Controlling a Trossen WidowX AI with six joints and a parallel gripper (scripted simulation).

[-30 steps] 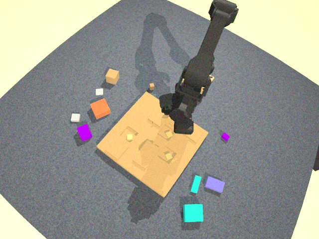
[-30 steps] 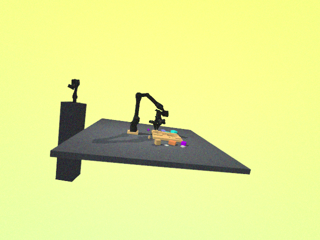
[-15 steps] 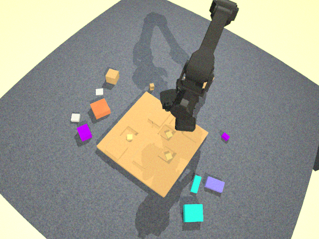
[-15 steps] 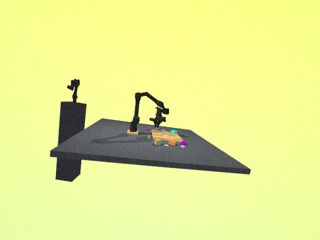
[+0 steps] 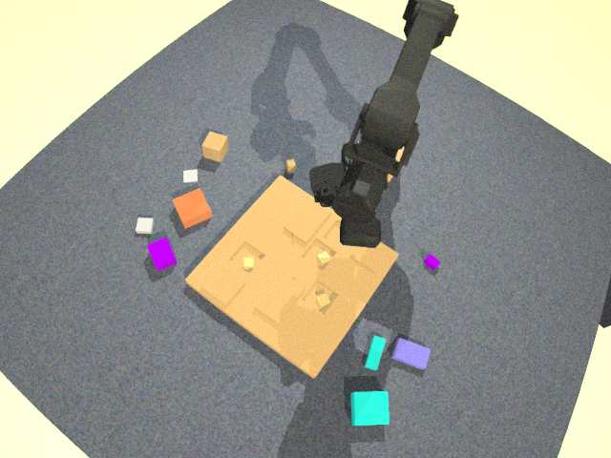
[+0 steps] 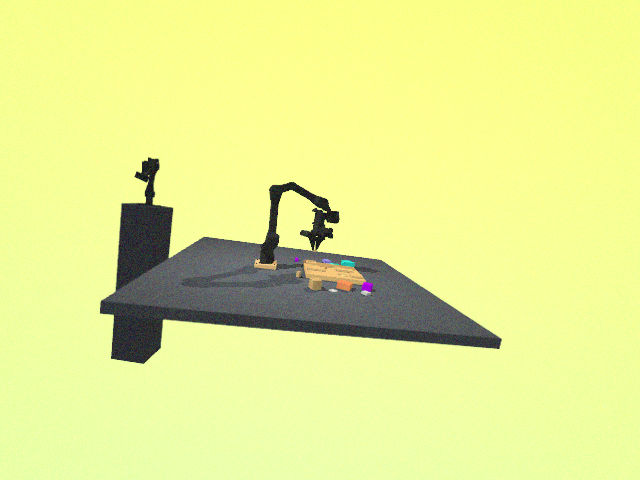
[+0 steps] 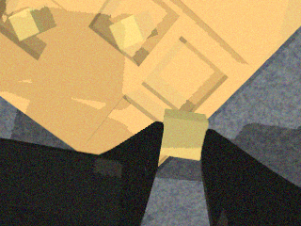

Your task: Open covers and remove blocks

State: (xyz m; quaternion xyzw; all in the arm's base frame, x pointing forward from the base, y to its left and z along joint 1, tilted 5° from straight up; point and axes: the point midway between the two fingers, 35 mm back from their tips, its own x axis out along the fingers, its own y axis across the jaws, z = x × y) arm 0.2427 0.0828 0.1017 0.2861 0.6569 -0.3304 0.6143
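Right now the lilac block is 90 mm ahead of my gripper tip, 250 mm to the left of it and 100 mm below it. The rest, counted from my gripper tip: magenta cube: 90 mm behind, 170 mm to the left, 100 mm below; then cyan bar: 130 mm ahead, 190 mm to the left, 100 mm below; then orange block: 160 mm ahead, 260 mm to the right, 90 mm below.
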